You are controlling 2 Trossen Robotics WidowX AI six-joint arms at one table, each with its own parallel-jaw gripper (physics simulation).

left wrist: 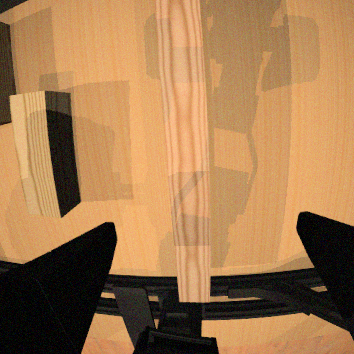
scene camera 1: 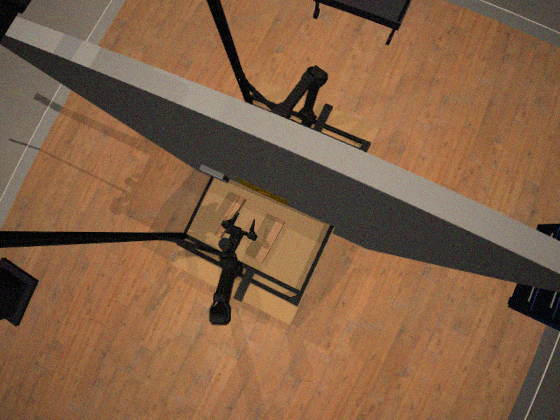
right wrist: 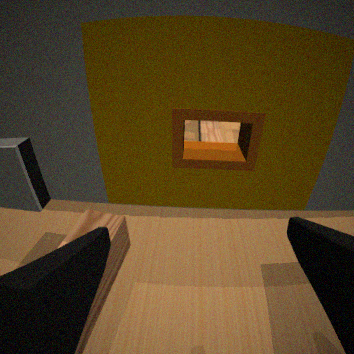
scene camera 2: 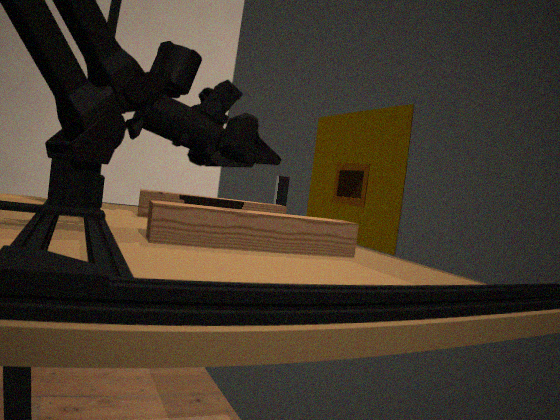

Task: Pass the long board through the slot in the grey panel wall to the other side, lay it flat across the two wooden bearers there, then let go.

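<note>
The long board (left wrist: pixel 186 125) lies lengthwise down the left wrist view. My left gripper (left wrist: pixel 208 227) is open and empty, its fingers wide apart on either side of the board's line, near its lower end. My right gripper (scene camera 1: pixel 243 220) (right wrist: pixel 199 232) is open and empty, over the table facing the wall. The slot has an orange-brown rim (scene camera 2: pixel 366 187) (right wrist: pixel 218 115) on a yellow plate (scene camera 2: pixel 382 145) (right wrist: pixel 140 75); striped wood shows through it. One wooden bearer (scene camera 1: pixel 275 237) (scene camera 2: pixel 252 230) lies nearer scene camera 2, the other bearer (scene camera 1: pixel 240 206) (scene camera 2: pixel 162 196) (right wrist: pixel 117 240) beyond it.
The grey panel wall (scene camera 1: pixel 210 125) (scene camera 2: pixel 460 150) (right wrist: pixel 40 75) stands between the two arms. A grey block (scene camera 1: pixel 212 171) (scene camera 2: pixel 283 191) (right wrist: pixel 10 175) stands by the wall. In the left wrist view a short pale block (left wrist: pixel 36 155) with a dark side stands left of the board.
</note>
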